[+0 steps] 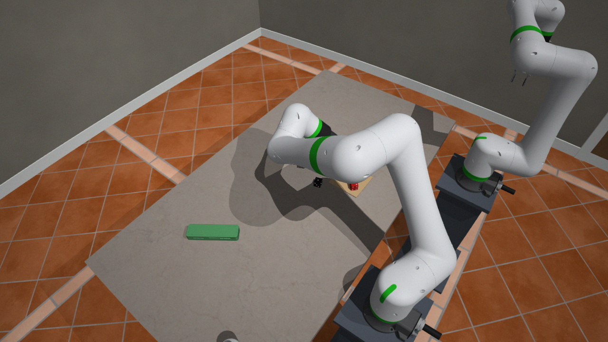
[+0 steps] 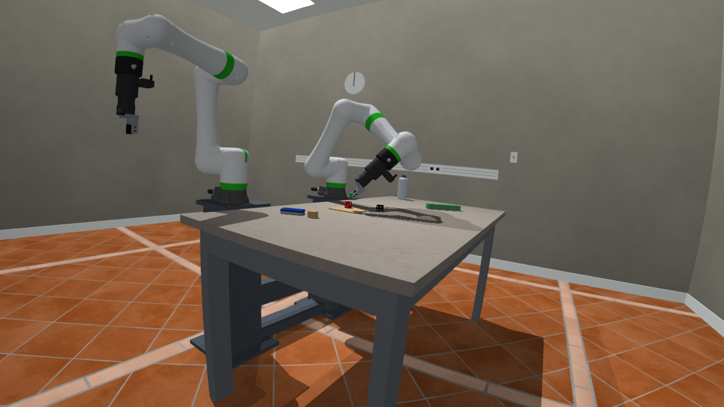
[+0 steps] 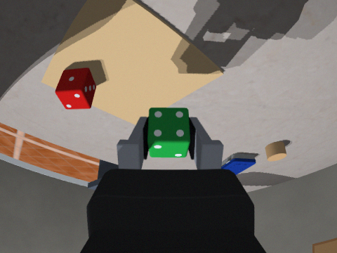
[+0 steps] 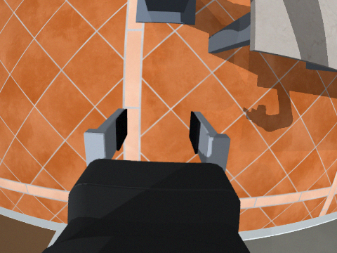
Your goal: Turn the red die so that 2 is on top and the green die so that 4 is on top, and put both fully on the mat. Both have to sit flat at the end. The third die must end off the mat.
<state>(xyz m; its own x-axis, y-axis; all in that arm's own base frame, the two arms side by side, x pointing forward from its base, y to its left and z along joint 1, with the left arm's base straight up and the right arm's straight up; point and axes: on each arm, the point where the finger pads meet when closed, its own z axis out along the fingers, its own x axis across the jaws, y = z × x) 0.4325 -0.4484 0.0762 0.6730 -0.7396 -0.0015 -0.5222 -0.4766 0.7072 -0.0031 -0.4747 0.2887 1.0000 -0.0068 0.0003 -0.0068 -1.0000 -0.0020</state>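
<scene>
Right now my left hand is 70 mm above the tan mat, 40 mm past it and 20 mm to the right of it. From my left hand the other things lie so: red die: 70 mm behind, 60 mm below, 50 mm to the left; green die: 10 mm to the right, 10 mm below, 10 mm behind; black die: 140 mm to the left, 60 mm below, 60 mm ahead.
</scene>
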